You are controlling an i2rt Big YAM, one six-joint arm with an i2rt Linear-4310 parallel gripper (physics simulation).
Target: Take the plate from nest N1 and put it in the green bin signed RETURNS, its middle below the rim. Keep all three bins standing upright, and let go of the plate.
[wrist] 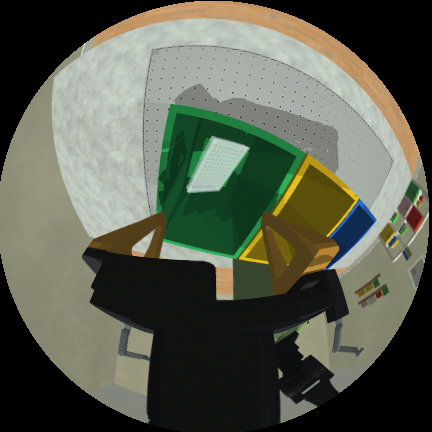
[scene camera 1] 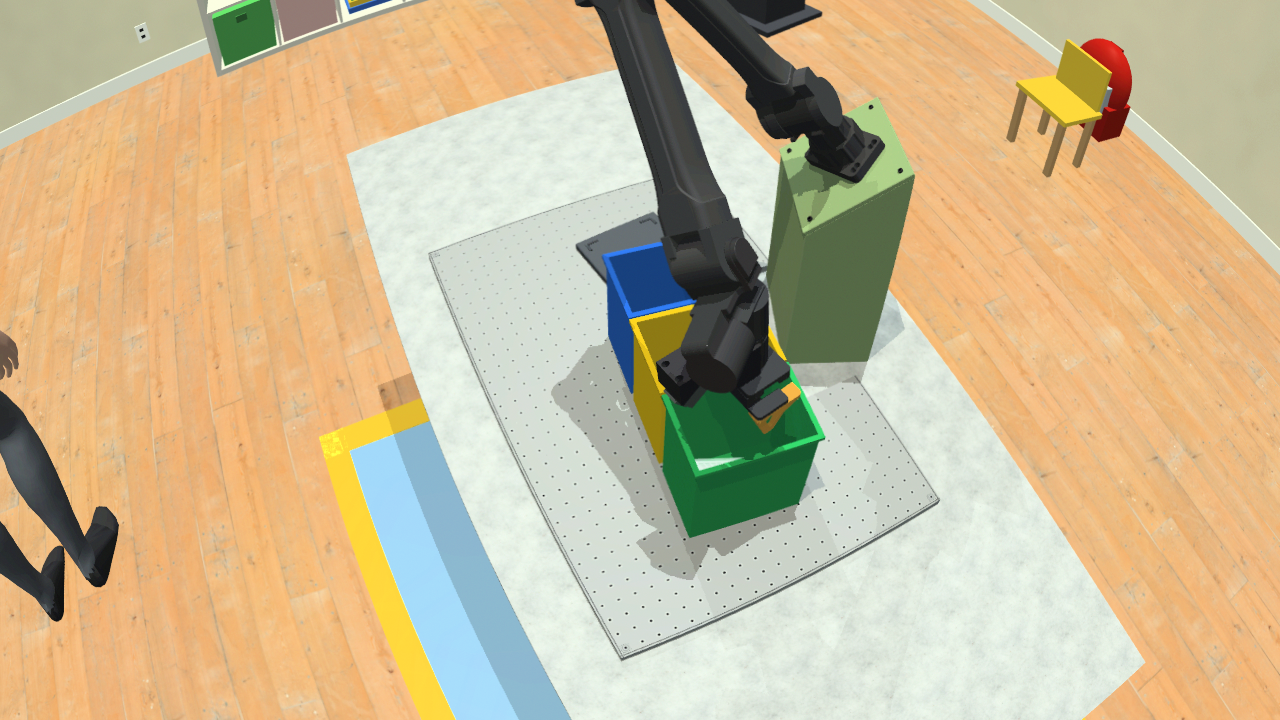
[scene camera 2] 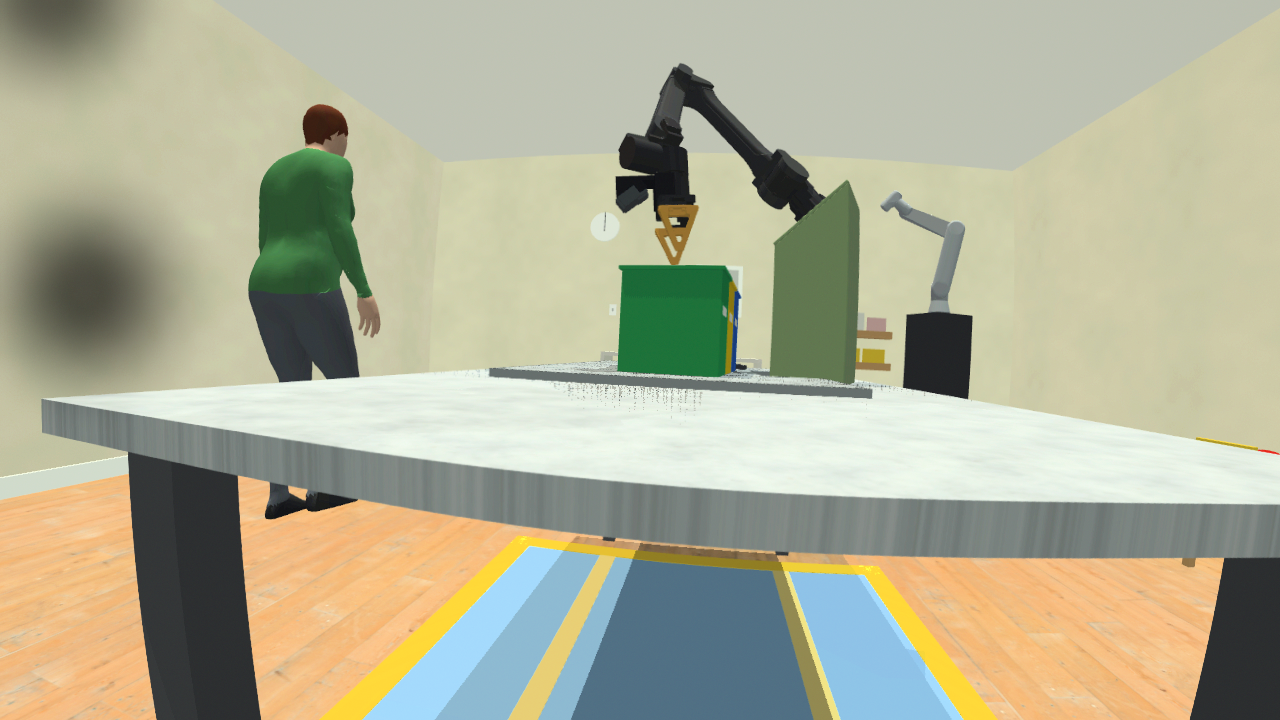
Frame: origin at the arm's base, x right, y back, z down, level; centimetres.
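Seen in the pictures: gripper, fingertip midpoint: point(wrist: 213, 216) point(scene camera 1: 744, 406) point(scene camera 2: 676, 258); arm's base, origin of the base link: point(wrist: 276, 346) point(scene camera 1: 847, 153) point(scene camera 2: 822, 222).
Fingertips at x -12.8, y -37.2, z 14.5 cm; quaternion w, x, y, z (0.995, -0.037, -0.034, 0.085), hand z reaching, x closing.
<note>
Pixels of each thing's top centre, then the offset from my fingertips to it. Level surfaces: height alone.
- green bin, middle of its top: point(wrist: 213, 204) point(scene camera 1: 745, 416) point(scene camera 2: 678, 271) dx -0.2, dy +0.4, dz +2.5 cm
- yellow bin, middle of its top: point(scene camera 1: 708, 339) point(wrist: 302, 230) dx +11.8, dy +6.2, dz +2.5 cm
- blue bin, middle of its top: point(scene camera 1: 675, 271) point(wrist: 341, 243) dx +23.7, dy +12.1, dz +2.5 cm
- dark grey flat base, middle of its top: point(scene camera 1: 632, 244) dx +44.3, dy +23.4, dz +19.0 cm
- perforated board, its level: dz +20.4 cm
The plate point(scene camera 1: 716, 462) point(wrist: 219, 165), white with a grid of wells, lies inside the green bin point(scene camera 1: 747, 492) point(scene camera 2: 671, 322) point(wrist: 210, 232), well down from the rim in the wrist view. Its exact tilt is hard to tell. In scene camera 2 the bin wall hides it. The green bin stands upright; no RETURNS lettering is readable. My gripper point(scene camera 2: 675, 254) point(wrist: 213, 216) is open and empty, its orange fingers apart just above the green bin's rim, clear of the plate. The yellow bin point(scene camera 1: 648, 394) point(wrist: 315, 200) and the blue bin point(scene camera 1: 619, 340) point(wrist: 352, 230) stand upright beside it in a row.
A dark grey flat base point(scene camera 1: 626, 234) lies behind the blue bin, partly hidden by the arm. The bins stand on a perforated board point(scene camera 1: 537, 429) point(wrist: 190, 65). The arm's tall green pedestal point(scene camera 1: 832, 286) point(scene camera 2: 810, 295) stands close by the bins. A person point(scene camera 2: 304, 223) stands beyond the table.
</note>
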